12 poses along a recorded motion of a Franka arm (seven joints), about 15 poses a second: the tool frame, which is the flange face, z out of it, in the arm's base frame.
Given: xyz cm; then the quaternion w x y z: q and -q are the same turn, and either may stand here.
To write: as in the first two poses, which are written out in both.
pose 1, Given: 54.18, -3.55, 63.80, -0.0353, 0.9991, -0.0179, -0.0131
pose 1, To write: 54.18, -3.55, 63.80, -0.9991, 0.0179, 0.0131, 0.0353
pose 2, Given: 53.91, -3.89, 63.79, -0.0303, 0.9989, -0.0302, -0.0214
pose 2, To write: 53.91, -3.89, 63.79, -0.9989, 0.0302, 0.0214, 0.0303
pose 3, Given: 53.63, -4.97, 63.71, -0.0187, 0.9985, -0.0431, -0.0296
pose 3, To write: 53.63, -4.97, 63.71, -0.9985, 0.0431, 0.0296, 0.0187
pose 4, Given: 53.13, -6.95, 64.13, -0.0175, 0.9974, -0.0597, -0.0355
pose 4, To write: 53.13, -6.95, 64.13, -0.9974, 0.0597, 0.0355, 0.0175
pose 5, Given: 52.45, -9.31, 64.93, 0.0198, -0.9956, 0.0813, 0.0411
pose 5, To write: 52.45, -9.31, 64.93, -0.9956, 0.0813, 0.0411, 0.0198
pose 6, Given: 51.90, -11.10, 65.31, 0.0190, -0.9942, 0.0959, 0.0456
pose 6, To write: 51.90, -11.10, 65.31, -0.9942, 0.0959, 0.0456, 0.0190
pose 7, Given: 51.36, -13.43, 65.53, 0.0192, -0.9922, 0.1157, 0.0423
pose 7, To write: 51.36, -13.43, 65.53, -0.9922, 0.1157, 0.0423, 0.0192
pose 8, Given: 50.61, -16.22, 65.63, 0.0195, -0.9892, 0.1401, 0.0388
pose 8, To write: 50.61, -16.22, 65.63, -0.9892, 0.1401, 0.0388, 0.0195
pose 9, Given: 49.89, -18.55, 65.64, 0.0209, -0.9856, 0.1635, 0.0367
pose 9, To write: 49.89, -18.55, 65.64, -0.9856, 0.1635, 0.0367, 0.0209
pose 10, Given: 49.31, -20.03, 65.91, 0.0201, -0.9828, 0.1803, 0.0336
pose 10, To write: 49.31, -20.03, 65.91, -0.9828, 0.1803, 0.0336, 0.0201
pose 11, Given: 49.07, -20.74, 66.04, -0.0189, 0.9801, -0.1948, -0.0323
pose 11, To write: 49.07, -20.74, 66.04, -0.9801, 0.1948, 0.0323, 0.0189
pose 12, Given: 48.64, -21.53, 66.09, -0.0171, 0.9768, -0.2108, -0.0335
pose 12, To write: 48.64, -21.53, 66.09, -0.9768, 0.2108, 0.0335, 0.0171
